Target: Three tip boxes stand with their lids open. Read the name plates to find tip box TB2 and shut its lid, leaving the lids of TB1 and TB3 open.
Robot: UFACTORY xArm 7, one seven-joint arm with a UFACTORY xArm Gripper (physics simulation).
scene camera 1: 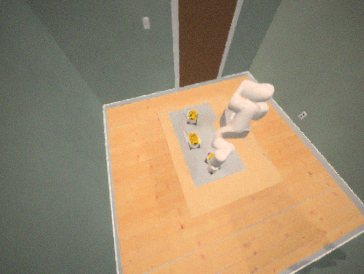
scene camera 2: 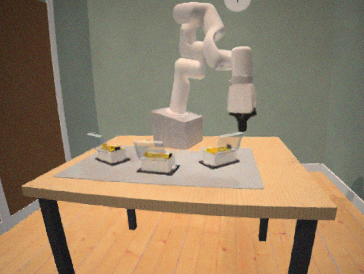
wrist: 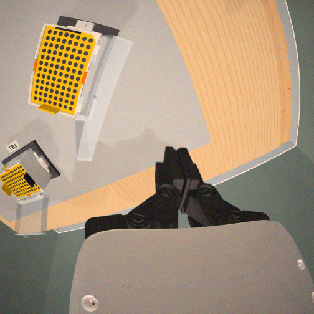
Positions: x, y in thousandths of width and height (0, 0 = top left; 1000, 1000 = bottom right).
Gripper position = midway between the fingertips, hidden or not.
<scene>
In view: my gripper (scene camera 2: 666, 480) and a grey mat (scene camera 2: 669, 641).
My gripper is seen too in the wrist view (wrist: 549, 514). The grey mat also shows in scene camera 1 (scene camera 1: 565, 473) and in the wrist view (wrist: 492, 333).
</scene>
